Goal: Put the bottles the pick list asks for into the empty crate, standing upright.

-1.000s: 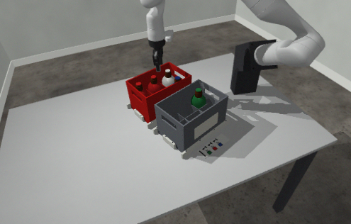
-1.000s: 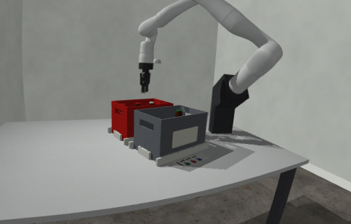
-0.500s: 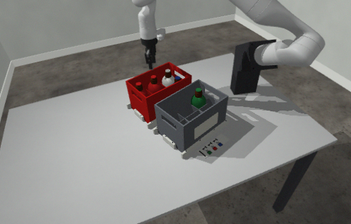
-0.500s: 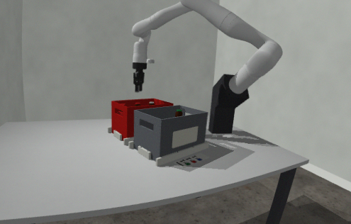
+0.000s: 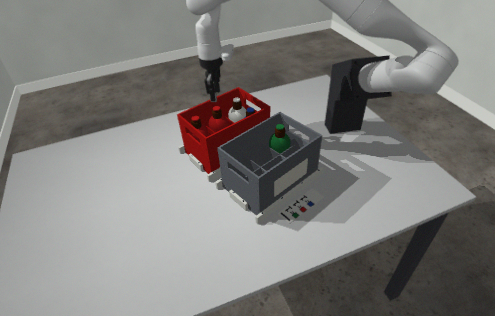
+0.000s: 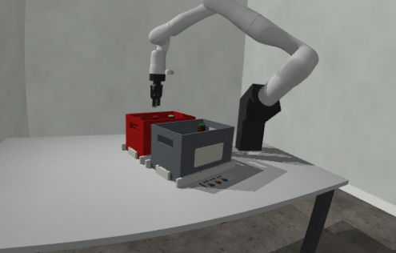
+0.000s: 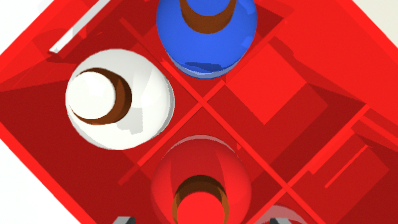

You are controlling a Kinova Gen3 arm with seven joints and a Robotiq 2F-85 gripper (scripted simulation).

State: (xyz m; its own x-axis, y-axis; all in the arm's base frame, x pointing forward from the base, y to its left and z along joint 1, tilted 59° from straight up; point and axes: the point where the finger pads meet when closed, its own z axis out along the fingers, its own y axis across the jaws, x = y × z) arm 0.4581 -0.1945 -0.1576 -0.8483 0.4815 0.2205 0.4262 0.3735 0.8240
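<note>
The red crate lies 10 mm behind my hand, 40 mm to the left of it and 140 mm below it. Also, from my hand: blue-label bottle (110 mm behind, 60 mm to the left, 140 mm below); white-label bottle (80 mm behind, 30 mm to the right, 140 mm below); green-label bottle (160 mm behind, 190 mm to the left, 140 mm below).
</note>
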